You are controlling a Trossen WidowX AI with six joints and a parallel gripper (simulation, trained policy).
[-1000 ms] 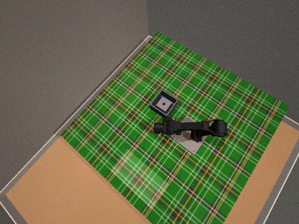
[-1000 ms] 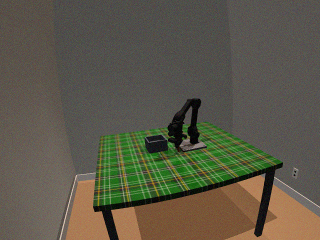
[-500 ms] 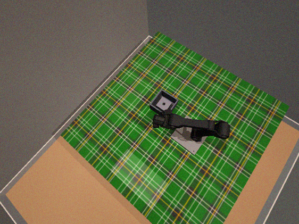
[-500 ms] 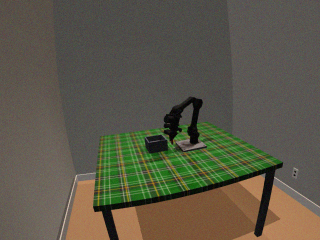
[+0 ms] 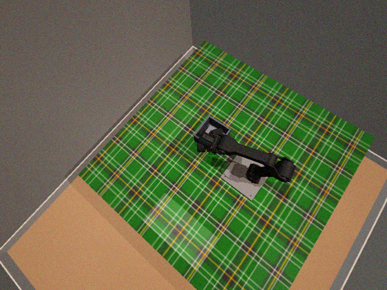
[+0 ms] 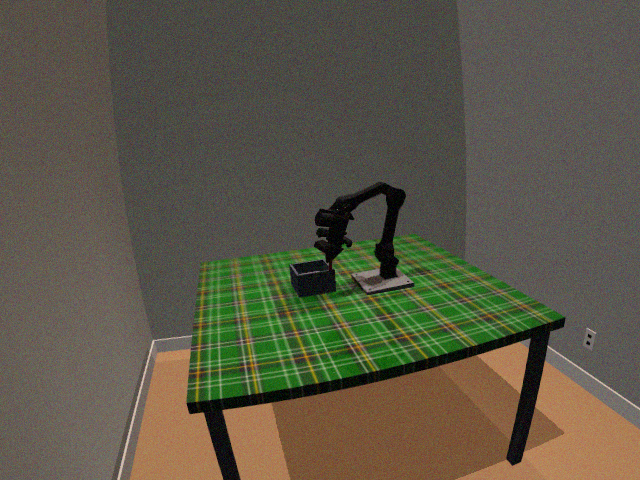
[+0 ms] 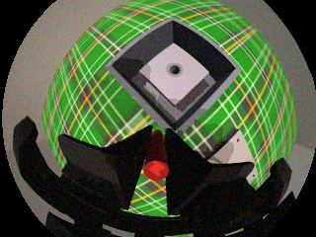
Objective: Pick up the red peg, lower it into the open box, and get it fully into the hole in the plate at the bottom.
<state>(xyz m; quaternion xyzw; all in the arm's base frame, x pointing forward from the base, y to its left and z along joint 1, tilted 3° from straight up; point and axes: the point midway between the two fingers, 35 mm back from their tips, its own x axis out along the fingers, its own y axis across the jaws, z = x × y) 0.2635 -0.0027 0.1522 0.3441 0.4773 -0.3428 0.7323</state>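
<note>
The light plate is 50 mm ahead of my gripper tip, 80 mm to the right of it and 90 mm below it. From my gripper tip the other things lie so: red peg: 10 mm behind, 10 mm to the left, 10 mm above; then dark grey box: 50 mm ahead, 80 mm to the right, 110 mm below.
</note>
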